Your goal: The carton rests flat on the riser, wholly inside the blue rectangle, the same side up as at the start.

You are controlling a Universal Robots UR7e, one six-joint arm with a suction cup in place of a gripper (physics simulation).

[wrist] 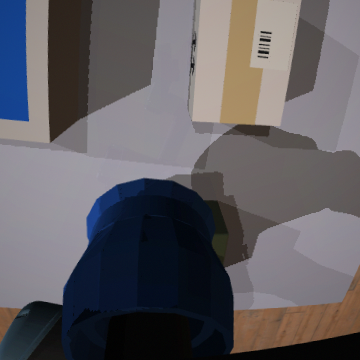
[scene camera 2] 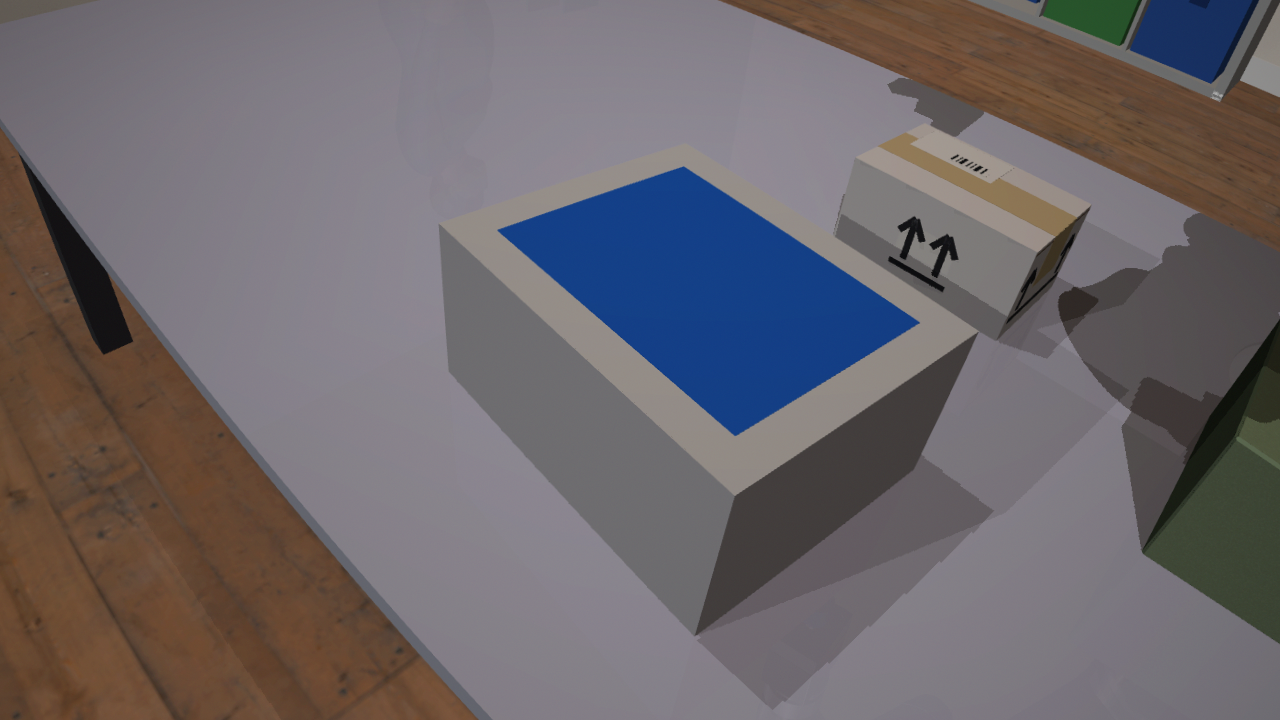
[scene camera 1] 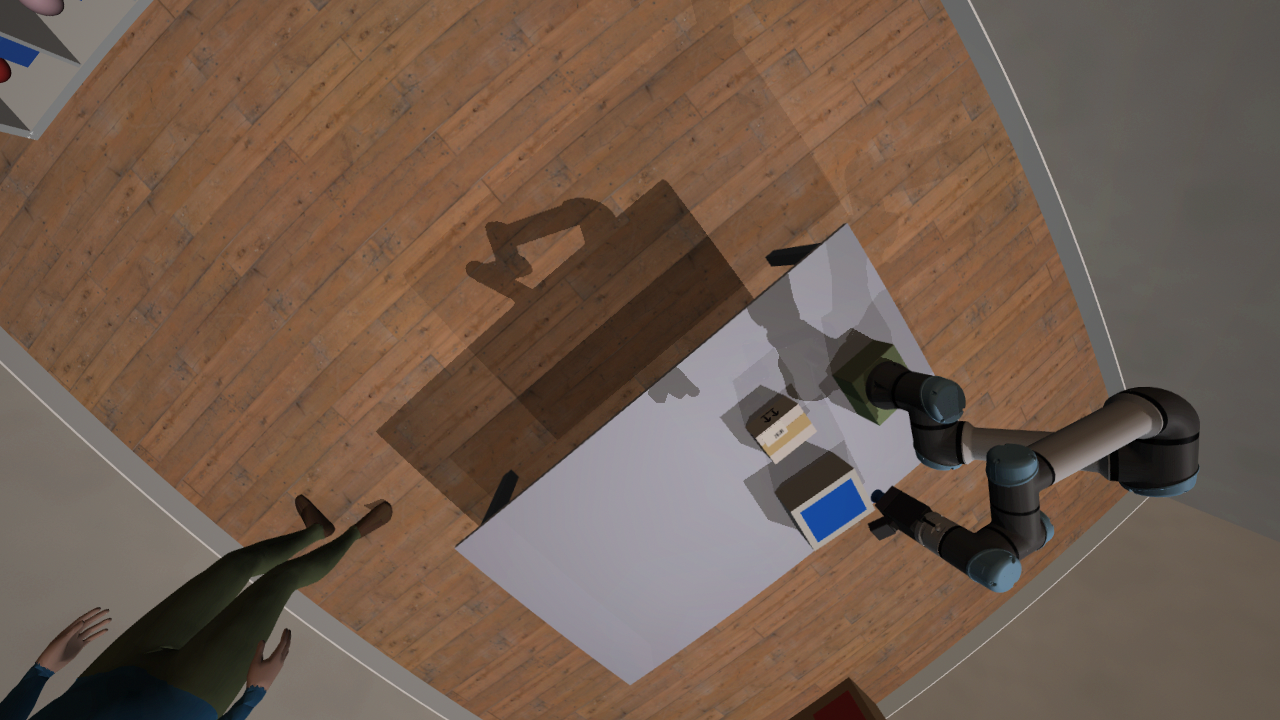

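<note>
The carton, white with tan tape and a barcode label on top, stands on the table beside the riser. Its side arrows point up. The grey riser has a blue rectangle on its top, with no object on it. My suction cup is off and holds nothing. In scene camera 1 it shows beside the riser's outer edge, on the side away from the carton; its height is hard to tell. It does not show in scene camera 2.
A green block stands under the arm's base on the table, near the carton. The arm bends out past the table edge. A person is at the lower left in scene camera 1.
</note>
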